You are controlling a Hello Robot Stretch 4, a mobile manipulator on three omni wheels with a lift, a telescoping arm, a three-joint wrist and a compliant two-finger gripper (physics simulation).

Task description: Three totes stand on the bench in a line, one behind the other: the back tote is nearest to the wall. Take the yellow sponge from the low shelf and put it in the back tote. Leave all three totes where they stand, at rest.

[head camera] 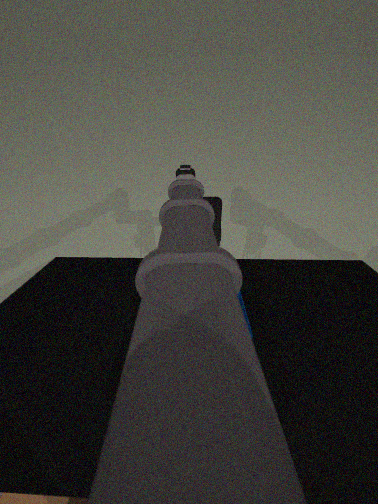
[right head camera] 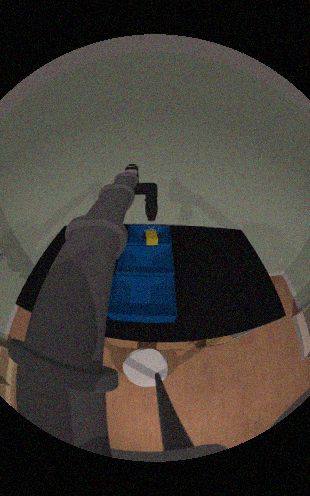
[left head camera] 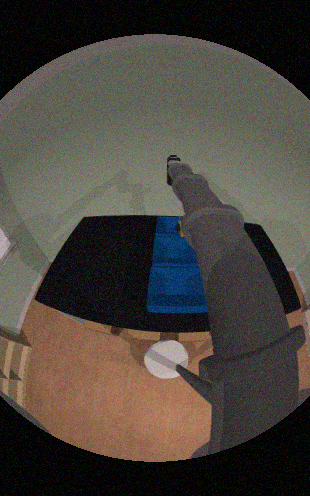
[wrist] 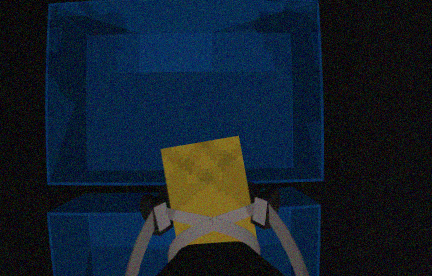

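Observation:
The yellow sponge is between my fingers. My gripper is shut on it, pointing down above the line of totes. In the wrist view the sponge overlaps the near edge of the upper tote and the gap below it; its exact height is unclear. The blue back tote is by the wall, the middle tote is in front of it, and the front tote is nearest. The arm partly hides them.
The long grey arm reaches over the black bench toward the green-grey wall. A white round object is on the floor side of the bench. Tan shelving stands at left.

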